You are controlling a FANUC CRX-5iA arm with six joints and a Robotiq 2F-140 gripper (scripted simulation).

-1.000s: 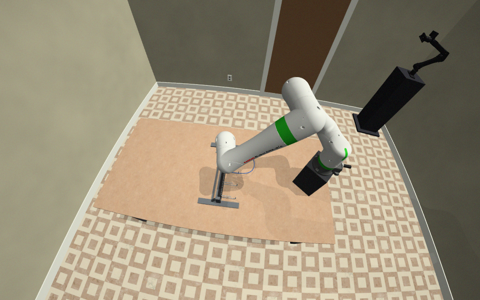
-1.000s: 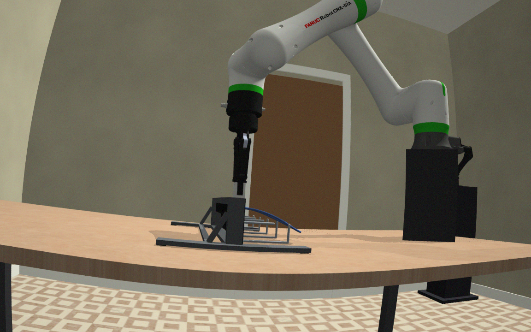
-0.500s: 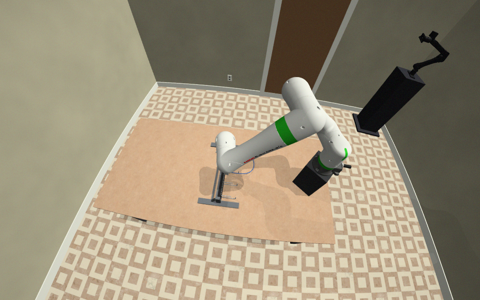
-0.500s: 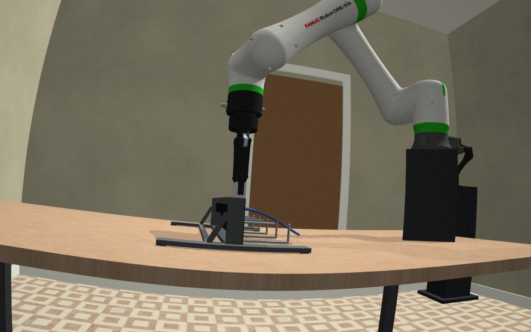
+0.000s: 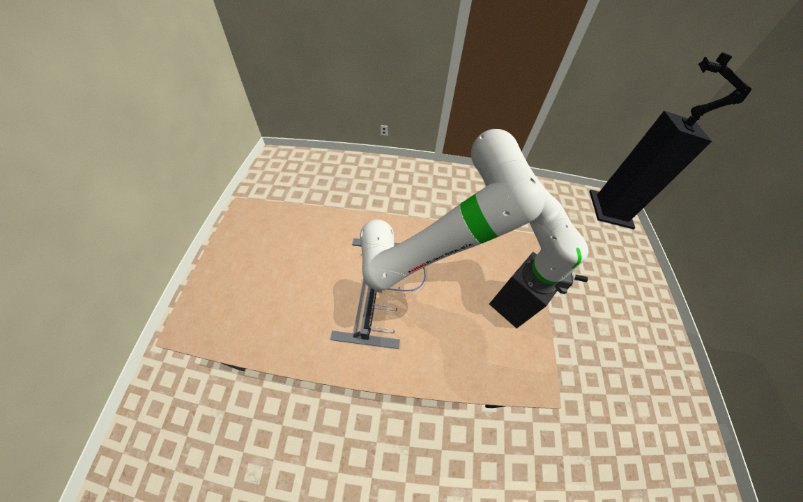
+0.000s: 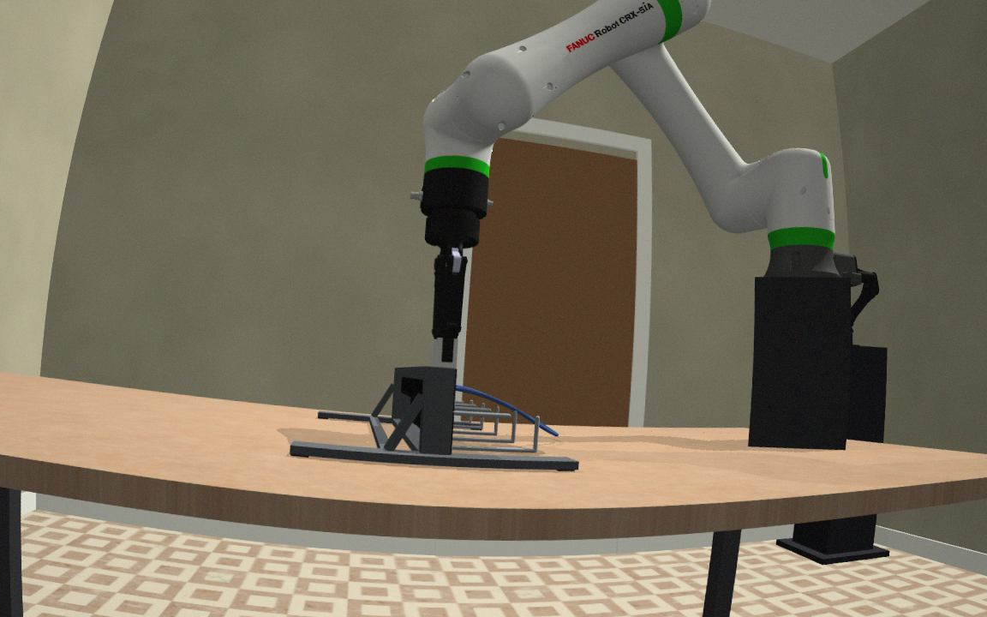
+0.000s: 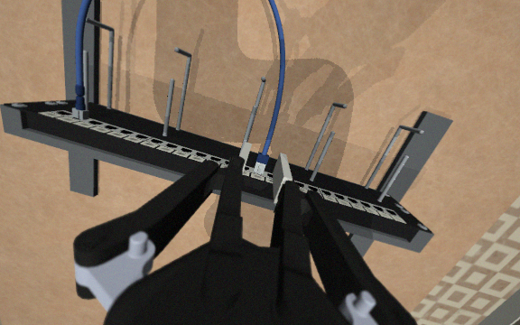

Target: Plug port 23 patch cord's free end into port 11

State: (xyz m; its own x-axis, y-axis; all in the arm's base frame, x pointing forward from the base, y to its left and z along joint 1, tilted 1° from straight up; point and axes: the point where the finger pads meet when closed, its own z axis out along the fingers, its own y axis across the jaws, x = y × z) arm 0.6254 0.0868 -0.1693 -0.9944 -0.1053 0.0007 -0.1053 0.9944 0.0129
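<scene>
Right now the plug is 30 mm below my hand and 10 mm ahead of it.
</scene>
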